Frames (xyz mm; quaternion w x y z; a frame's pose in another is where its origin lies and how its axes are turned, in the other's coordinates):
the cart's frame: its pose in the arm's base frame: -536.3 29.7 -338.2 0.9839 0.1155 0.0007 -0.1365
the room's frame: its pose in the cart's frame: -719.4 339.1 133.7 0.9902 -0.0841 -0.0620 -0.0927
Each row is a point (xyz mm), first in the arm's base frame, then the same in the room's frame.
Working: the arm's base frame: its pose in the room's frame: 1252.9 68.9 23.9 0.9713 -0.0231 0.0381 0.2335

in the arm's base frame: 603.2 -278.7 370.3
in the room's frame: 1938.9 116.6 349.1
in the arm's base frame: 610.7 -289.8 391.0
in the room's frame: 1952.0 111.4 369.4
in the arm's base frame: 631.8 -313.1 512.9
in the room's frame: 1989.0 107.8 489.6
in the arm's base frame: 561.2 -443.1 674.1
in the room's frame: 1995.7 -29.6 659.7
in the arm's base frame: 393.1 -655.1 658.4
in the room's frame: 1942.0 -295.2 664.1
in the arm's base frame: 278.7 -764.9 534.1
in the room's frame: 1882.5 -452.4 552.9
